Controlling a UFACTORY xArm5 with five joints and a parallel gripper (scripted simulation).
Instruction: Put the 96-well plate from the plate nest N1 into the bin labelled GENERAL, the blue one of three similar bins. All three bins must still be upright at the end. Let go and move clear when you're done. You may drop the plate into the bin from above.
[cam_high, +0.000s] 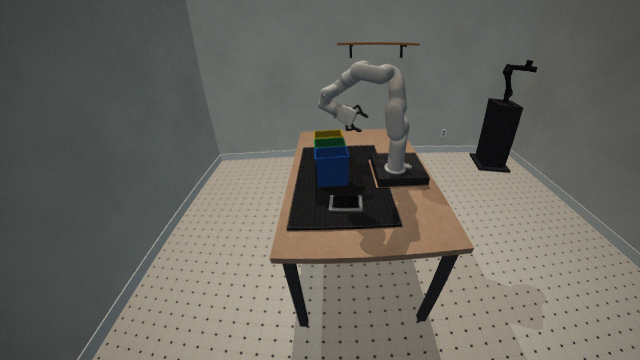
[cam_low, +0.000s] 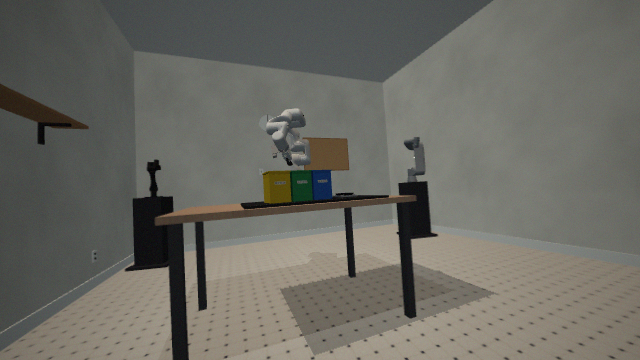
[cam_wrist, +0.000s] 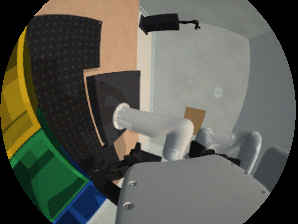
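Right now the 96-well plate is 5 cm ahead of my hand, 37 cm to the left of it and 27 cm below it. The rest, counted from my hand: blue general bin: 16 cm ahead, 16 cm to the left, 20 cm below; yellow bin: 23 cm ahead, 9 cm to the right, 20 cm below; green bin: 19 cm ahead, 3 cm to the left, 20 cm below.
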